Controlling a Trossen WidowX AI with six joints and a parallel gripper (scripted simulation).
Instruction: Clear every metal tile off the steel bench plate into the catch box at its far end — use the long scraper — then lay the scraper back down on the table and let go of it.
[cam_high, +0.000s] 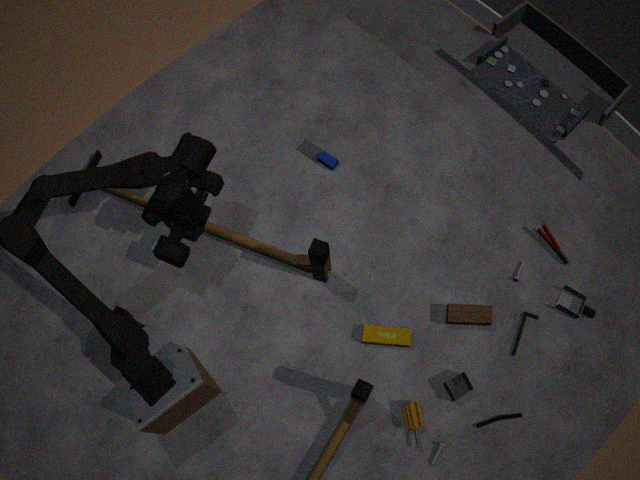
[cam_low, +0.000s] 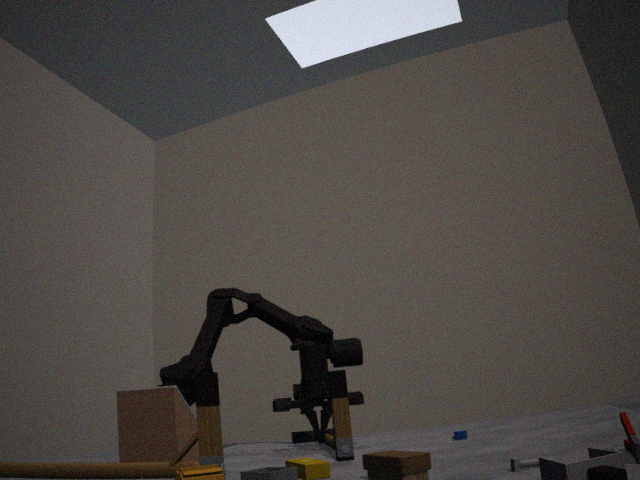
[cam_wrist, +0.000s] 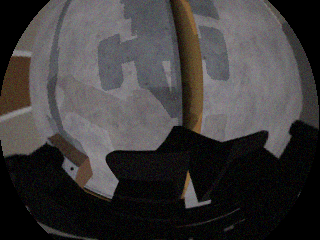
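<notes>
Right now the long scraper is 5 cm above my gripper tip, 3 cm to the left of it and 1 cm ahead of it. From my gripper tip the other things lie so: grey box (57 cm to the right, 9 cm ahead, 1 cm below); yellow-handled tool (54 cm to the right, 1 cm behind); yellow block (41 cm to the right, 8 cm ahead).
</notes>
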